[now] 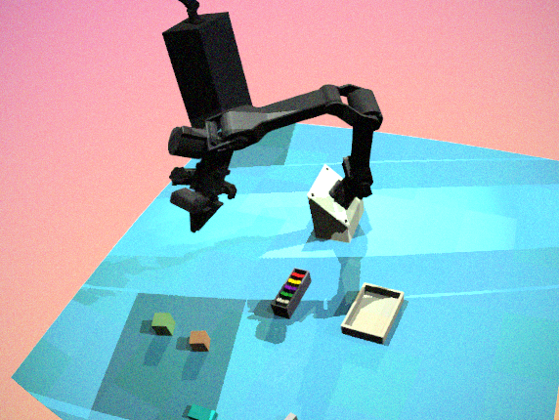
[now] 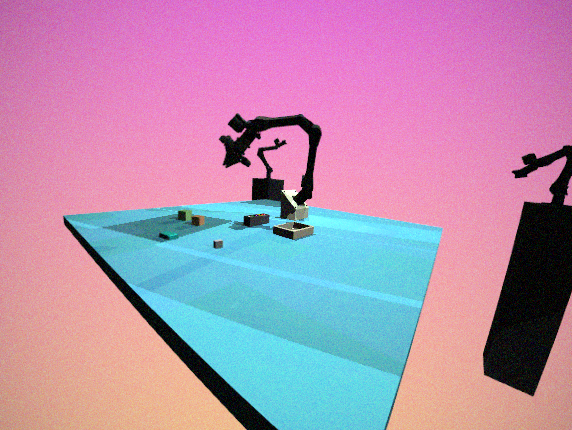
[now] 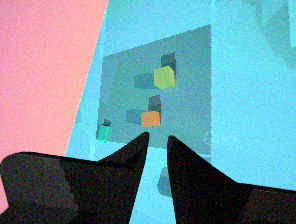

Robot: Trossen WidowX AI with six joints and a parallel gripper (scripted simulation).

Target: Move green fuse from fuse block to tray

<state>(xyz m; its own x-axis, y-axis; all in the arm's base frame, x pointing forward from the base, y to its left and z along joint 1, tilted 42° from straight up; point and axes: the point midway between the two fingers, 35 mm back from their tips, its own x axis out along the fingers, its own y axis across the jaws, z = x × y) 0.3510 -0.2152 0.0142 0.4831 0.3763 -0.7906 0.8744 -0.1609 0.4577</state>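
Right now the green fuse is 50 mm behind my gripper tip, 150 mm to the left of it and 220 mm below it. Also, from my gripper tip: teal slab: 300 mm ahead, 130 mm to the left, 240 mm below; then orange cube: 140 mm ahead, 20 mm to the left, 230 mm below; then green cube: 140 mm ahead, 100 mm to the right, 220 mm below.
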